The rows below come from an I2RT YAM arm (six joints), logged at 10 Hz.
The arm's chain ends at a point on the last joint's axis. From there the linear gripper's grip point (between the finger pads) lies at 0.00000 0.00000 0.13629 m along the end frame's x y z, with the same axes.
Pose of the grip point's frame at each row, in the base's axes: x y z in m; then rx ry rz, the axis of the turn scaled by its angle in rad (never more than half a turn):
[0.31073 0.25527 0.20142 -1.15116 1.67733 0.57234]
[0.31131 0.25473 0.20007 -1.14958 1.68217 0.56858]
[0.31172 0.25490 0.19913 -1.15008 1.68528 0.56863]
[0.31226 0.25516 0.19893 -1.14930 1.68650 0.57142]
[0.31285 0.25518 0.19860 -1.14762 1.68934 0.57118]
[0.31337 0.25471 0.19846 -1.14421 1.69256 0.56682]
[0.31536 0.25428 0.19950 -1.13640 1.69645 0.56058]
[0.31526 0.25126 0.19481 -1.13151 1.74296 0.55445]
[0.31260 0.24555 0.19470 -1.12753 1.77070 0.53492]
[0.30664 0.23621 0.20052 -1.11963 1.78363 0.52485]
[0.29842 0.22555 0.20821 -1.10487 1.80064 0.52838]
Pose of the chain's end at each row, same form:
[0.24858 0.14727 0.25663 -1.15116 1.67733 0.57234]
[0.24882 0.14715 0.25572 -1.14958 1.68217 0.56858]
[0.24932 0.14744 0.25511 -1.15008 1.68528 0.56863]
[0.25004 0.14761 0.25493 -1.14930 1.68650 0.57142]
[0.25053 0.14777 0.25477 -1.14762 1.68934 0.57118]
[0.25051 0.14771 0.25480 -1.14421 1.69256 0.56682]
[0.25151 0.14786 0.25583 -1.13640 1.69645 0.56058]
[0.25148 0.14720 0.25547 -1.13151 1.74296 0.55445]
[0.24772 0.14389 0.25818 -1.12753 1.77070 0.53492]
[0.24077 0.13579 0.26496 -1.11963 1.78363 0.52485]
[0.23220 0.12581 0.27334 -1.10487 1.80064 0.52838]

